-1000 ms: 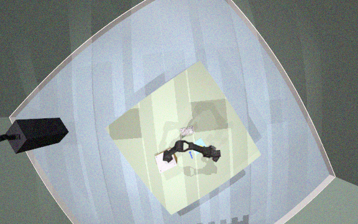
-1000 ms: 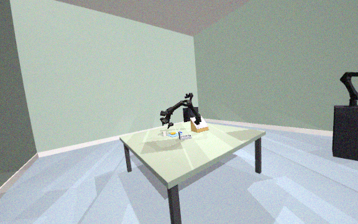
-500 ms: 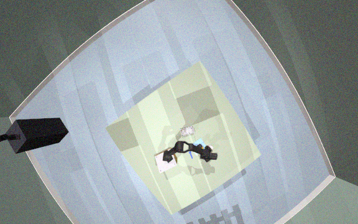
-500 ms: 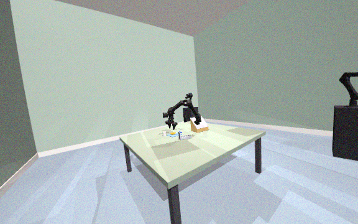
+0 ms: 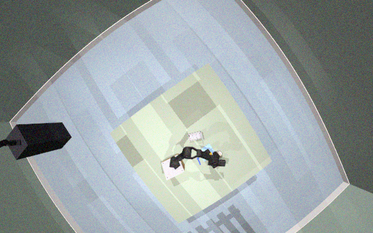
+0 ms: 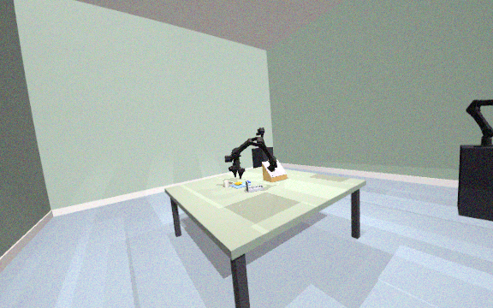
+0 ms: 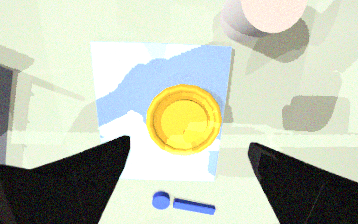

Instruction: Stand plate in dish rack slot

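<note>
My gripper tip is now 5 cm above the yellow plate. Also, from my gripper tip: dish rack 24 cm to the left, 4 cm below, 1 cm ahead; blue mat 6 cm below, 3 cm to the left; white cylinder 9 cm ahead, 6 cm to the right, 4 cm below.
</note>
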